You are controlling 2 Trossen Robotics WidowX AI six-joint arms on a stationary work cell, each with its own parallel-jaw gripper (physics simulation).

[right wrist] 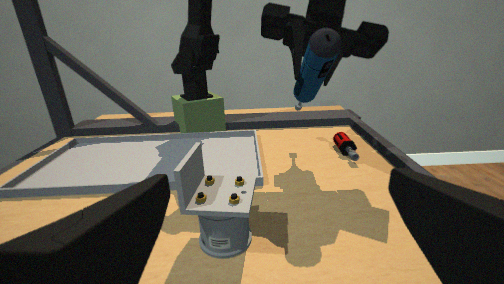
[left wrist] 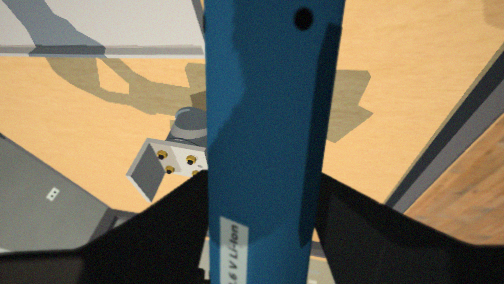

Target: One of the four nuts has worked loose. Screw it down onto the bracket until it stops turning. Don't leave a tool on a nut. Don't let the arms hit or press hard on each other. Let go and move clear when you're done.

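Pixels of known places: left gripper, fingertip midpoint: (right wrist: 310, 82) (left wrist: 259, 179); right gripper, fingertip midpoint: (right wrist: 278, 181); left arm's base, origin of the base link: (right wrist: 196, 96).
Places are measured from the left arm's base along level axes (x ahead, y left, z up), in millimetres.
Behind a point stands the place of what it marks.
The L-shaped grey bracket (left wrist: 146, 171) {x 368, y -127, z 6 mm} (right wrist: 218, 204) {x 415, y -123, z -19 mm} sits on a grey round stand (left wrist: 190, 124) {x 374, y -90, z -59 mm} (right wrist: 225, 234) {x 422, y -121, z -54 mm}. Its plate bears brass nuts on dark studs, including a front right nut (right wrist: 234, 199) {x 423, y -108, z -14 mm}, a front left nut (right wrist: 200, 198) {x 403, y -137, z -14 mm}, a back left nut (right wrist: 209, 180) {x 374, y -116, z -14 mm} and a back right nut (right wrist: 239, 181) {x 395, y -88, z -14 mm}. Which one is loose cannot be told. My left gripper (left wrist: 259, 179) {x 325, y 75, z 70 mm} (right wrist: 310, 82) {x 325, y 75, z 70 mm} is shut on a blue cordless screwdriver (left wrist: 270, 125) {x 289, y 105, z 79 mm} (right wrist: 311, 75) {x 346, y 56, z 85 mm}, held in the air, bit down, beyond and right of the bracket in the right wrist view. My right gripper (right wrist: 278, 181) {x 557, y -149, z 88 mm} is wide open and empty, back from the bracket.
A red and black tool (right wrist: 345, 144) {x 313, y 180, z -61 mm} with a metal tip lies at the right rear of the table. A shallow grey tray (left wrist: 125, 51) {x 274, y -89, z -74 mm} (right wrist: 110, 186) {x 208, y -222, z -72 mm} lies beside the bracket. A green block (right wrist: 200, 114) {x 50, y -11, z -31 mm} stands at the back, under a black arm part. Dark frame beams edge the table.
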